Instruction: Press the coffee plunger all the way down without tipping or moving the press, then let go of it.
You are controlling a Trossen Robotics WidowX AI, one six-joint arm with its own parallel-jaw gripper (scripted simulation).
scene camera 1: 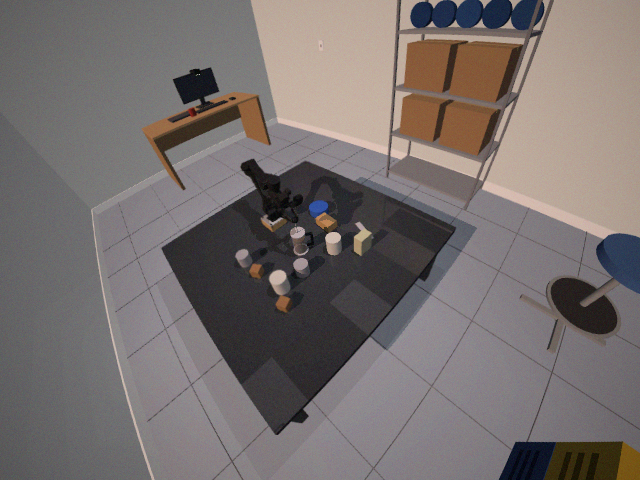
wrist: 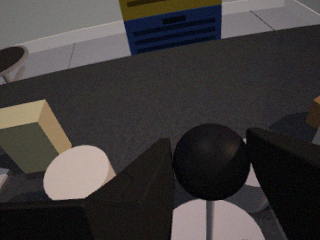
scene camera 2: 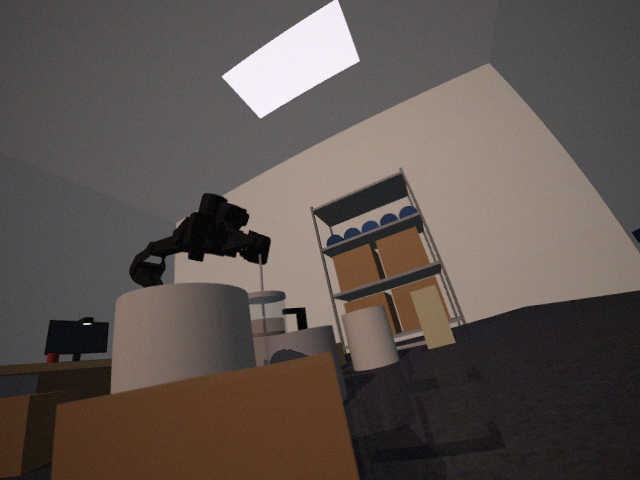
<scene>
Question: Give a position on a cream box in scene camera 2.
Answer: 433, 320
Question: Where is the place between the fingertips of my gripper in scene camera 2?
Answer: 262, 242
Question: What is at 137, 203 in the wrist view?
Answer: My gripper.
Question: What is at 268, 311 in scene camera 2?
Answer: A coffee press.
</scene>
